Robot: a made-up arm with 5 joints.
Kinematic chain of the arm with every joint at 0, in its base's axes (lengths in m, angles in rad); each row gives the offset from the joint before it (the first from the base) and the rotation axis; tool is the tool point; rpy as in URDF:
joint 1: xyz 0 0 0.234 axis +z
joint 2: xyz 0 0 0 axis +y
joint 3: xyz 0.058 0 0.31 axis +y
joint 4: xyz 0.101 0 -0.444 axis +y
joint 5: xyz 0.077 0 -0.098 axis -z
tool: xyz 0 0 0 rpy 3.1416 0 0
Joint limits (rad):
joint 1: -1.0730..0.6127
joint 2: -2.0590..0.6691
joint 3: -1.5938..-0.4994
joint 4: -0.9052..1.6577
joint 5: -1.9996..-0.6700
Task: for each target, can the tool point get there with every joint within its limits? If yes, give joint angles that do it. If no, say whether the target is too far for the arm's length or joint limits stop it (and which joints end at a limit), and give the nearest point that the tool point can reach.
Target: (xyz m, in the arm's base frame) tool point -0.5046 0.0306 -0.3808
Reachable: no: joint limits stop it (at a limit: joint 1, joint 2, joint 3) | nearest point 0.0763 -0.1405 -0.0845 | short by 0.674 m
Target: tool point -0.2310 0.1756 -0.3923
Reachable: no: joint limits stop it (at a limit: joint 1, joint 2, joint 3) | nearest point 0.1454 0.1022 -0.1050 | short by 0.479 m
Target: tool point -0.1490 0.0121 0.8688
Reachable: yes | joints -0.0809 -1.5113 -1.1304 0.4281 -0.9766
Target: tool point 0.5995 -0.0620 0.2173
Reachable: yes | joints -0.1030 0.3302 -1.2971 1.4349 -1.8153
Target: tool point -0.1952 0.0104 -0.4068
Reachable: no: joint limits stop it (at a limit: joint 1, joint 2, joint 3) | nearest point 0.0848 -0.1560 -0.1049 | short by 0.444 m
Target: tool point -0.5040 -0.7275 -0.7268
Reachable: no: too far | nearest point 0.1513 -0.2784 -0.1334 | short by 0.992 m
